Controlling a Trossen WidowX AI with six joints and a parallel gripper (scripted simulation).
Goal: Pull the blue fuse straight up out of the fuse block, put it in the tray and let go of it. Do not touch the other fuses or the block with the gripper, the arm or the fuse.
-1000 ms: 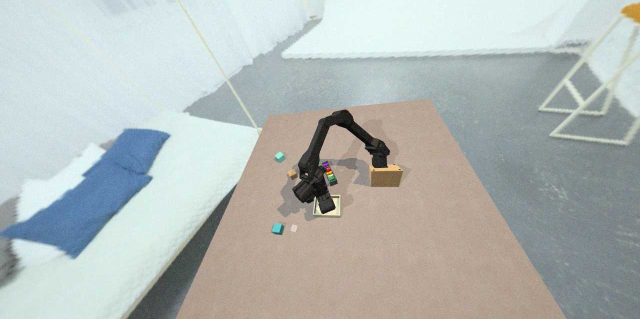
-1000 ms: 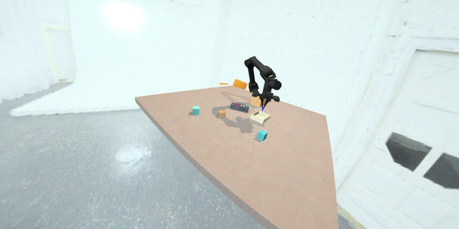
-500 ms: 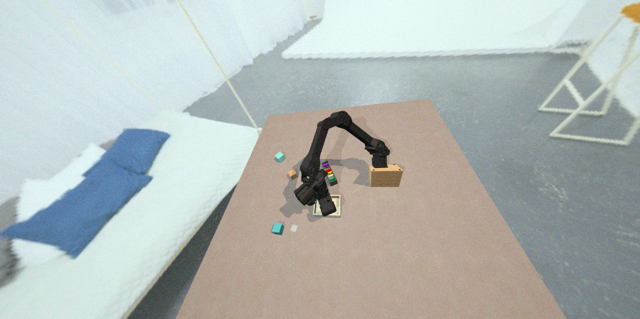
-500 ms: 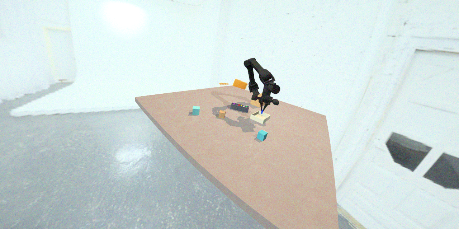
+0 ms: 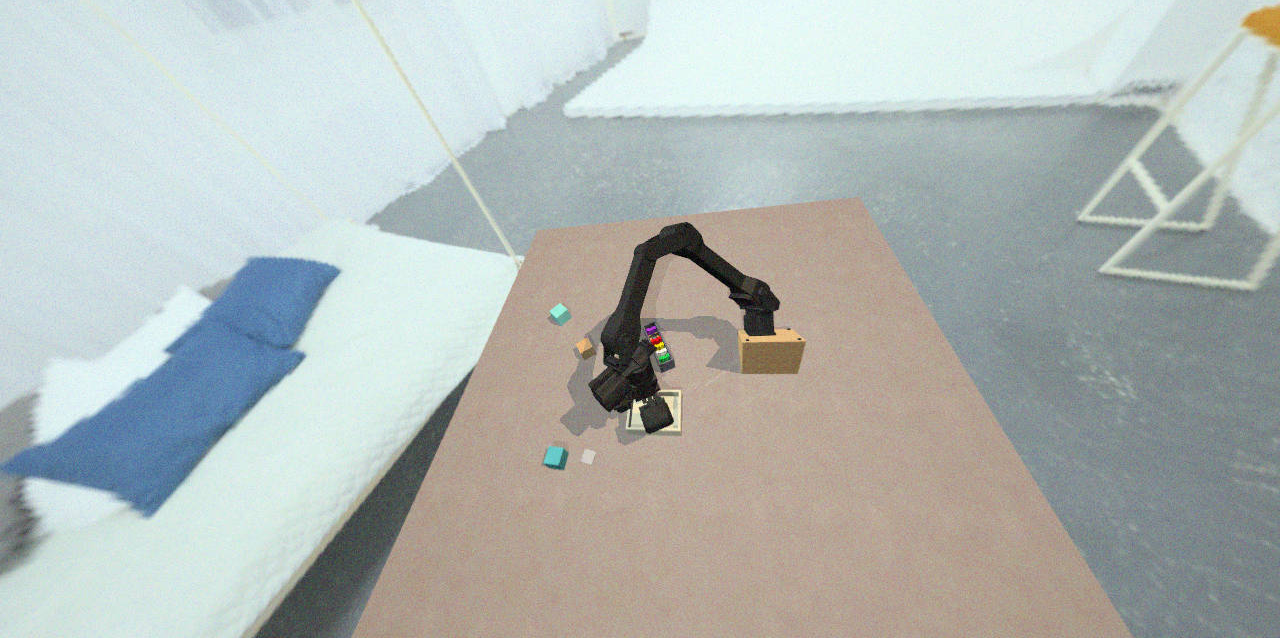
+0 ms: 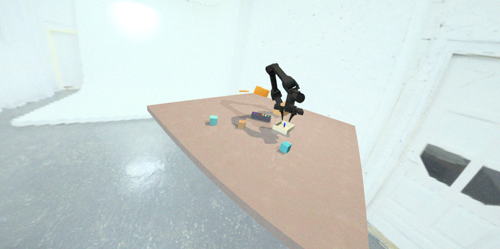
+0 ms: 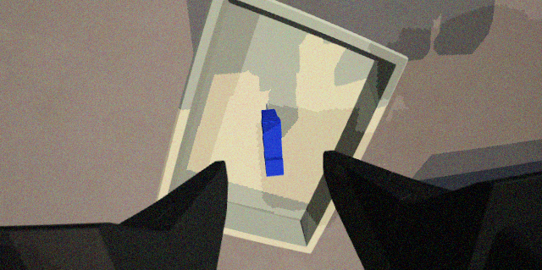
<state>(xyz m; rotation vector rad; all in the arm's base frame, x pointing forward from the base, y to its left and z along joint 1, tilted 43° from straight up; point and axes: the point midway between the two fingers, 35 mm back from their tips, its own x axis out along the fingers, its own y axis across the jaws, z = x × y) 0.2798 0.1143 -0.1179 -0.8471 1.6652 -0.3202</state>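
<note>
My gripper tip is now 30 mm above the blue fuse. From my gripper tip the other things lie so: beige tray: 50 mm below; then green fuse: 140 mm to the right, 30 mm below, 30 mm behind; then white fuse: 160 mm to the right, 30 mm below, 20 mm behind.
</note>
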